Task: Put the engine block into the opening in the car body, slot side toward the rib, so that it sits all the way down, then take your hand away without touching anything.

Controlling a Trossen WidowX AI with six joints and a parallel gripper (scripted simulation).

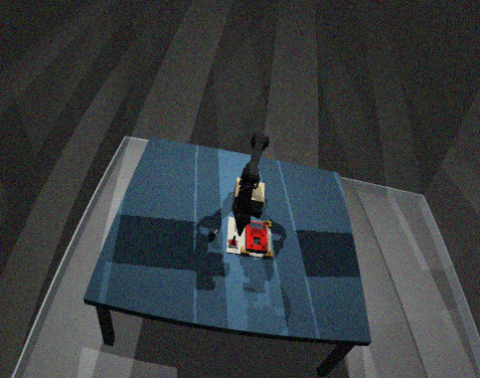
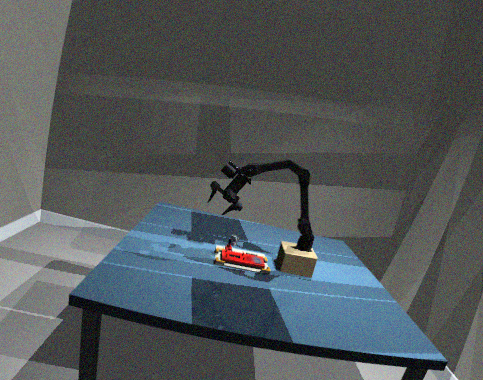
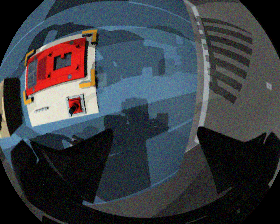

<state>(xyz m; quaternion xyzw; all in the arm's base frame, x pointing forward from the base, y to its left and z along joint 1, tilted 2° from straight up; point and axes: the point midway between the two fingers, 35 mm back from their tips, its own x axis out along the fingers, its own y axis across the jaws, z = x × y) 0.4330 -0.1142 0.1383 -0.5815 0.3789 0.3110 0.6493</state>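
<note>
The engine block lies 15 cm behind my gripper tip, 8 cm to the right of it and 17 cm below it.
</note>
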